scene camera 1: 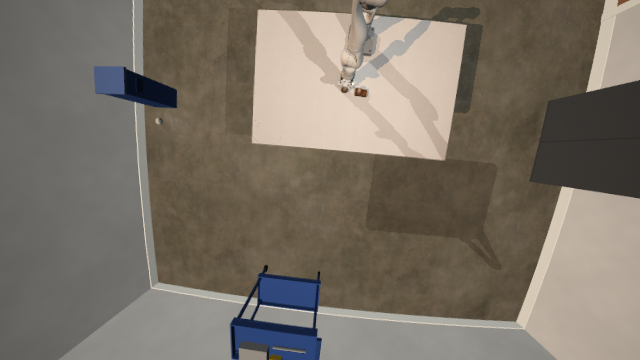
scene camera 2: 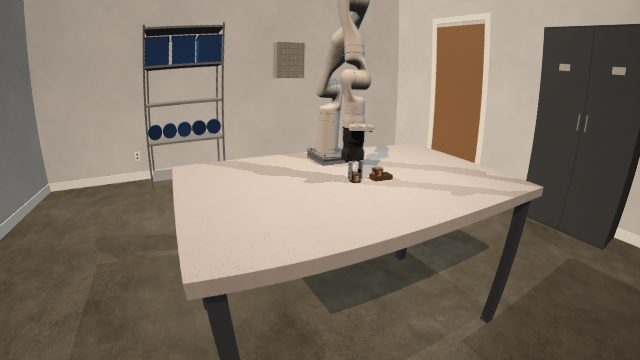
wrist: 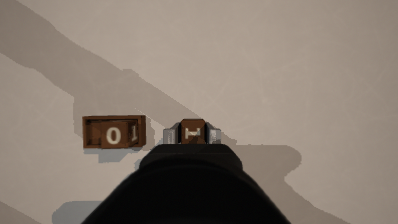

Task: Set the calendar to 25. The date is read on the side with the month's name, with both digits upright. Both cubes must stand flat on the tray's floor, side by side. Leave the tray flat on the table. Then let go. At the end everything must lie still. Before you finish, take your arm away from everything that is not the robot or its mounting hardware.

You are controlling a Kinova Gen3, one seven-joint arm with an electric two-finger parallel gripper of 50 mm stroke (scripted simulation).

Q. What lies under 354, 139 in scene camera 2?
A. My gripper.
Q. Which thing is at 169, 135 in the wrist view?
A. My gripper.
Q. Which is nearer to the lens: the brown cube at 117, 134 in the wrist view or the tray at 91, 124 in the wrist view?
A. The brown cube.
